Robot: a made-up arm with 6 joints.
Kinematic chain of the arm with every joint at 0, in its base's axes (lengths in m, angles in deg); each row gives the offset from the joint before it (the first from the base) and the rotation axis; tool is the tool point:
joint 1: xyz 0 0 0.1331 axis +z
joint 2: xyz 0 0.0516 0 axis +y
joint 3: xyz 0 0 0.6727 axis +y
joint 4: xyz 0 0 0.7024 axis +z
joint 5: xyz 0 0 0 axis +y
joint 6: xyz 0 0 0.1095 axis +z
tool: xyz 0 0 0
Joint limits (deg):
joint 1: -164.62..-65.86
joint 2: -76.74..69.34
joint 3: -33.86..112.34
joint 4: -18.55..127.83
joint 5: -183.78..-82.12
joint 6: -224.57..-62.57
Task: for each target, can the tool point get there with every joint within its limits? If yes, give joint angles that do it. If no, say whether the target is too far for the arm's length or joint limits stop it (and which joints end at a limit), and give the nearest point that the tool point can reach.
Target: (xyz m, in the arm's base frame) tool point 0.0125 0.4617 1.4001
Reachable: yes | joints -98.07 -29.87 16.88 107.56 -94.41 -187.39
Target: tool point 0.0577 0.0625 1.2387
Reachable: yes | joints -131.04 -32.45 59.86 86.87 -153.31 -173.34
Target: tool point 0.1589 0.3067 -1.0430
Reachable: no: joint limits stop it (at a limit: joint 1, joint 2, joint 3, joint 4, joint 5) | nearest point -0.5315 -0.1109 -0.3447 | short by 1.067 m
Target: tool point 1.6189 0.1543 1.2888
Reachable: no: too far | nearest point 1.1155 0.2175 0.9507 | short by 0.610 m
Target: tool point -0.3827 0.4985 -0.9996
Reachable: no: joint limits stop it (at a limit: joint 1, joint 2, joint 3, joint 5) | nearest point -0.5473 -0.1057 -0.3451 | short by 0.906 m
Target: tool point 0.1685 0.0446 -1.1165
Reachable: no: joint limits stop it (at a limit: joint 1, joint 2, joint 3, joint 4, joint 5) | nearest point 0.1905 -0.5085 -0.3447 | short by 0.950 m
